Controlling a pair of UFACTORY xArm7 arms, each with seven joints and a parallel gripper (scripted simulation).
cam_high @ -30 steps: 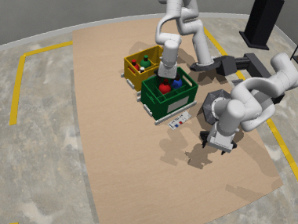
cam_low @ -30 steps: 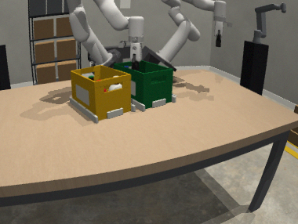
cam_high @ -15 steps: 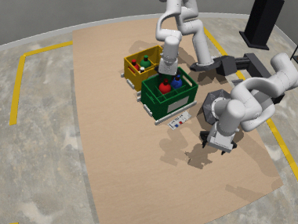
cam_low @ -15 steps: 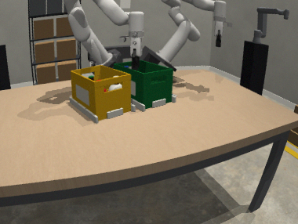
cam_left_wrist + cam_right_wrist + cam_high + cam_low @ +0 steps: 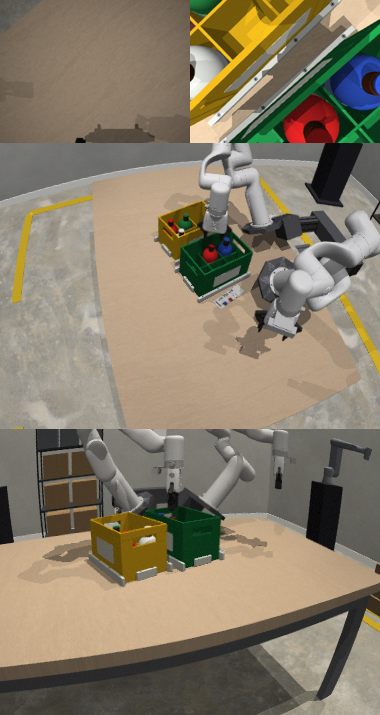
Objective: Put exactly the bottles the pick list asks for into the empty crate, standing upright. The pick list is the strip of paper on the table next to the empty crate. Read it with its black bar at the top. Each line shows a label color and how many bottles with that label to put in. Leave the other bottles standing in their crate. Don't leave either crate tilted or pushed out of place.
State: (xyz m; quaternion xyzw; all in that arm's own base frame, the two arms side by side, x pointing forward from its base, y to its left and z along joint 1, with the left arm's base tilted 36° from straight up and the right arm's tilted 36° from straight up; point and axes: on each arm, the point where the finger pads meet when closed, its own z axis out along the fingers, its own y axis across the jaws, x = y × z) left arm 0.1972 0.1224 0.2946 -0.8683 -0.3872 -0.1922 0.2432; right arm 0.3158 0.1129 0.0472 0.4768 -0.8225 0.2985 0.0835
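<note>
The green bottle lies 220 mm to the right of my right hand, 130 mm below it and 100 mm ahead of it. Also, from my right hand: white bottle (130 mm below, 130 mm ahead, 100 mm to the right); green crate (130 mm below, 40 mm to the left, 20 mm behind); blue bottle (130 mm below, 80 mm behind, 40 mm to the right).
</note>
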